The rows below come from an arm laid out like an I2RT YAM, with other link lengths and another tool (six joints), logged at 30 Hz.
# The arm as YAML. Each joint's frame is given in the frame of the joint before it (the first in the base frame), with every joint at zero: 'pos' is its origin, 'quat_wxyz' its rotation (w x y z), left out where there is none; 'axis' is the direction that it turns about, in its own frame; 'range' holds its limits. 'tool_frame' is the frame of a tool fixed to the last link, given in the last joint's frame.
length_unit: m
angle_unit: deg
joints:
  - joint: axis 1
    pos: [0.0, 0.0, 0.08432]
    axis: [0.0, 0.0, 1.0]
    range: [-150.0, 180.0]
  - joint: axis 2
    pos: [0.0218, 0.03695, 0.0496]
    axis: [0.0, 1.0, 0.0]
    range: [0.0, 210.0]
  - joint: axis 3
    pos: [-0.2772, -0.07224, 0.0]
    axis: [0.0, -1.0, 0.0]
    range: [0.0, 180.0]
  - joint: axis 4
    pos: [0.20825, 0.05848, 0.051]
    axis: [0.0, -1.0, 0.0]
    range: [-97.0, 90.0]
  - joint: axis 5
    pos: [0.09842, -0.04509, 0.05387]
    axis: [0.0, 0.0, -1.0]
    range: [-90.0, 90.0]
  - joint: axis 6
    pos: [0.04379, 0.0, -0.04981]
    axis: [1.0, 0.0, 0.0]
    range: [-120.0, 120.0]
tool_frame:
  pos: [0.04, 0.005, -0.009]
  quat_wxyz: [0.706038, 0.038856, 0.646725, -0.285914]
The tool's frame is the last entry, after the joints.
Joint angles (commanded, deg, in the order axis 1, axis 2, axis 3, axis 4, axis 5, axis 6), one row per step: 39.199 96.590 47.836 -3.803 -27.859 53.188; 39.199 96.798 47.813 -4.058 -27.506 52.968; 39.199 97.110 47.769 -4.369 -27.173 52.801; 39.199 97.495 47.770 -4.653 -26.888 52.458; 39.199 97.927 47.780 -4.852 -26.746 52.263; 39.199 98.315 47.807 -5.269 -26.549 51.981; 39.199 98.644 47.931 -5.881 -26.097 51.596; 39.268 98.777 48.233 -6.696 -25.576 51.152; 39.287 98.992 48.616 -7.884 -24.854 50.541; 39.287 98.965 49.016 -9.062 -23.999 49.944; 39.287 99.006 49.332 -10.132 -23.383 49.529; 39.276 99.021 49.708 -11.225 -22.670 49.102; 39.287 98.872 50.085 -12.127 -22.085 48.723; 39.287 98.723 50.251 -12.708 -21.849 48.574
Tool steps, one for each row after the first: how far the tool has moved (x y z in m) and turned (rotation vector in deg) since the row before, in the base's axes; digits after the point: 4 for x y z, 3 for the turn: -0.0001 -0.0006 -0.0020 -0.552 0.045 -0.058; -0.0003 -0.0007 -0.0027 -0.649 0.233 -0.080; -0.0001 -0.0006 -0.0028 -0.641 0.138 0.080; -0.0001 -0.0003 -0.0028 -0.505 0.276 0.060; -0.0004 -0.0007 -0.0028 -0.648 0.312 0.096; -0.0002 -0.0009 -0.0026 -0.848 0.142 0.035; -0.0002 -0.0005 -0.0011 -0.793 -0.064 0.119; -0.0002 -0.0012 -0.0018 -1.182 0.015 0.101; 0.0001 -0.0014 -0.0005 -1.103 -0.251 0.019; -0.0003 -0.0013 -0.0009 -0.958 0.028 0.014; 0.0000 -0.0013 -0.0005 -0.988 -0.078 -0.025; 0.0001 -0.0008 0.0008 -0.674 -0.252 0.031; -0.0003 -0.0007 0.0005 -0.345 -0.010 0.007
